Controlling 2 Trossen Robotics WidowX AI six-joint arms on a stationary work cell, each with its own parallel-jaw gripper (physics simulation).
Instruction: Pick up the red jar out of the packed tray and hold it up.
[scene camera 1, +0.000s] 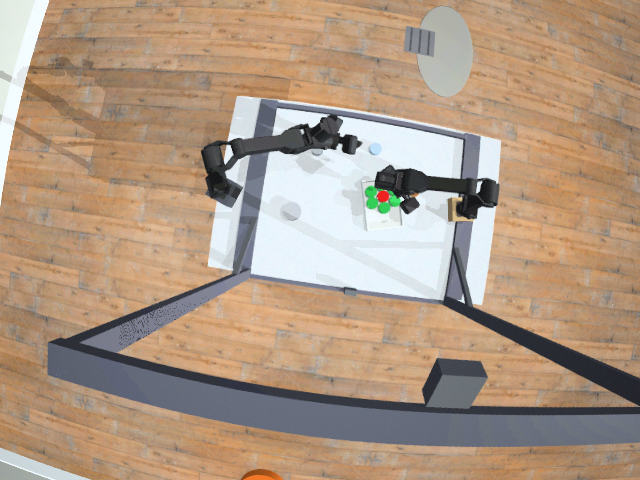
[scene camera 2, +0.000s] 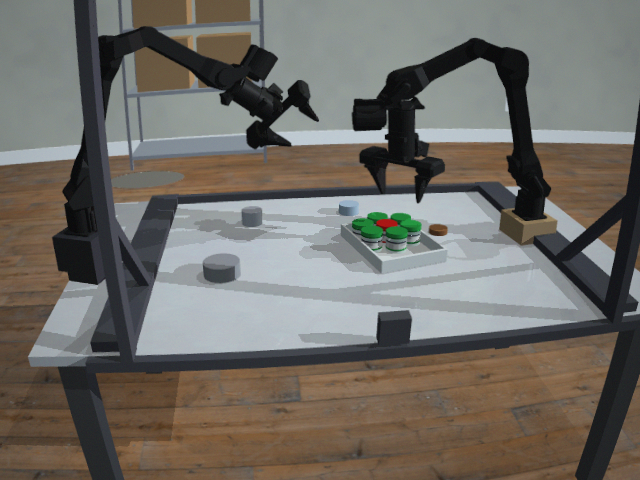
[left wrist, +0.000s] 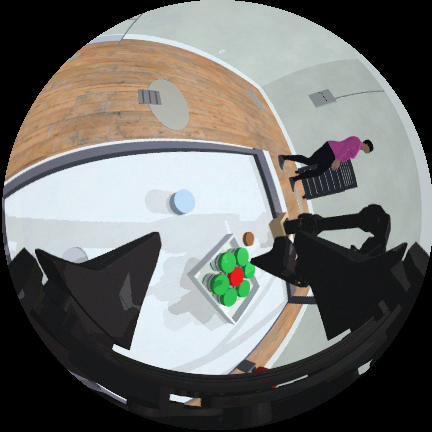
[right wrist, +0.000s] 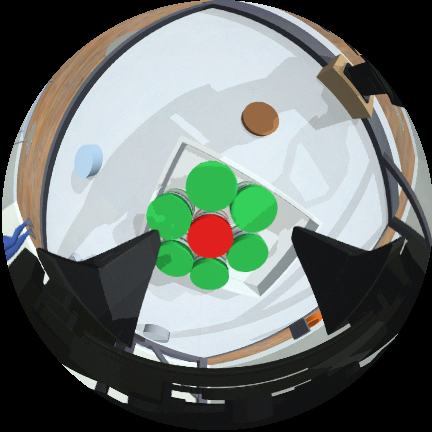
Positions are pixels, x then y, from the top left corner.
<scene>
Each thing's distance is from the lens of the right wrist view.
right gripper (right wrist: 227, 235): 0.10 m
red jar (right wrist: 209, 235): 0.16 m
light blue cylinder (right wrist: 88, 158): 0.24 m
brown disc (right wrist: 259, 118): 0.19 m
The marked spots on the light blue cylinder and the brown disc are 0.23 m apart.
</scene>
